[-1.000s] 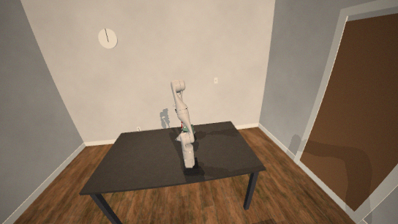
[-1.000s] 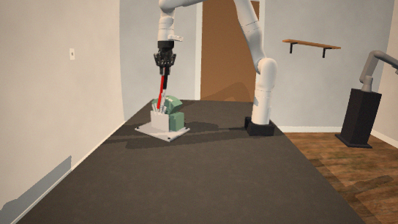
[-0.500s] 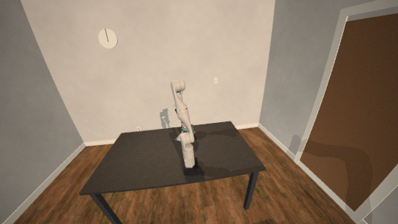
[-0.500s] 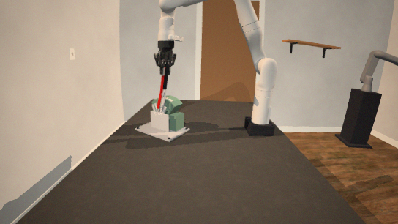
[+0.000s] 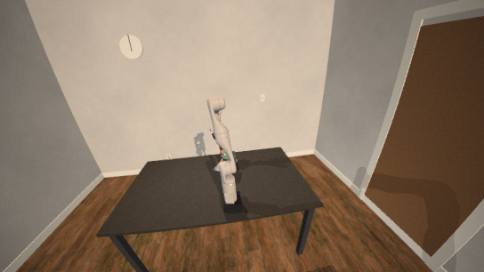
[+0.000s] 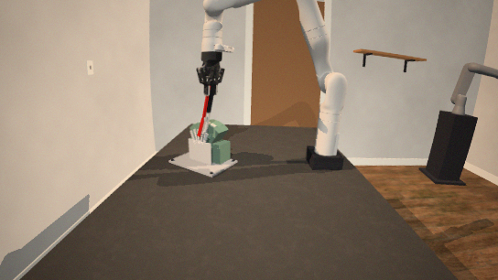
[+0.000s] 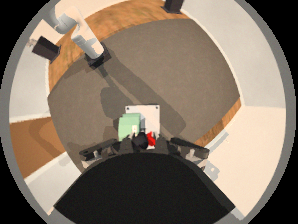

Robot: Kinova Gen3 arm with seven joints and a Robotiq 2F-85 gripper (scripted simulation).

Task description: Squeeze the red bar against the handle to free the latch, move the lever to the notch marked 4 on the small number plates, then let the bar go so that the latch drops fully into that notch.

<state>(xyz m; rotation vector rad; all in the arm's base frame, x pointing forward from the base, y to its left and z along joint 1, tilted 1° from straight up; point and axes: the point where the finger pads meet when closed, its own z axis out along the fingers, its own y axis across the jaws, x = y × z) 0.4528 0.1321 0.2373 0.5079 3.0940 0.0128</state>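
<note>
My gripper is now 11 cm above the red bar, 3 cm short of it and 1 cm to the right of it.
</note>
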